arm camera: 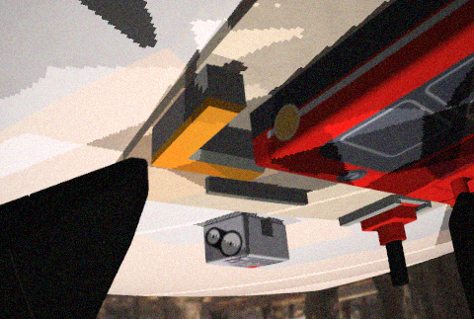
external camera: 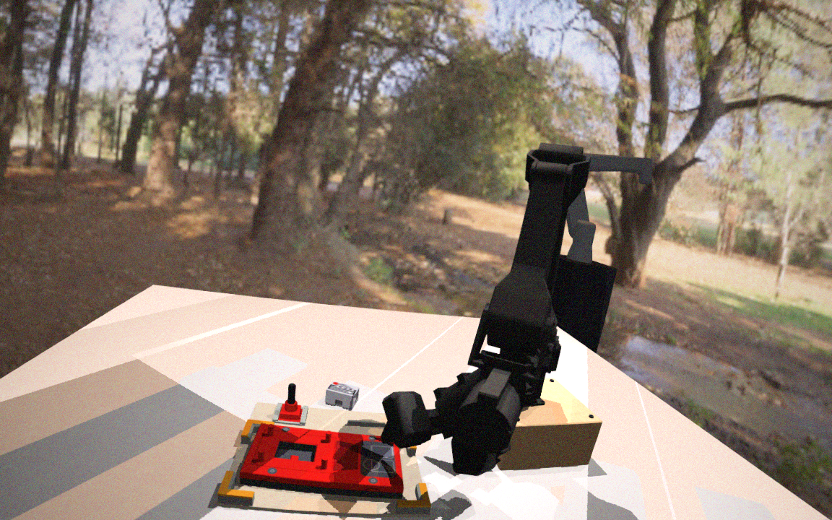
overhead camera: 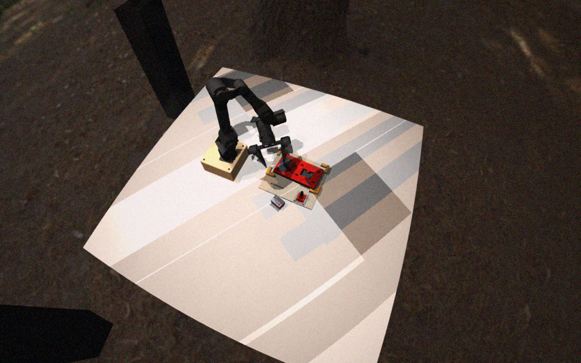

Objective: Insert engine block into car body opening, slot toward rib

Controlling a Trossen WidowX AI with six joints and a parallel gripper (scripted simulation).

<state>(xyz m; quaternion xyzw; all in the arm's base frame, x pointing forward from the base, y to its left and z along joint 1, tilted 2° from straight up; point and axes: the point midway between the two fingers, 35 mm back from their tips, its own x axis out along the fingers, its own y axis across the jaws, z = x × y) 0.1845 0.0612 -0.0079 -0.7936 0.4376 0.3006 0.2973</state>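
My gripper tip is now 160 mm to the left of the grey engine block, 70 mm short of it and 30 mm above it.
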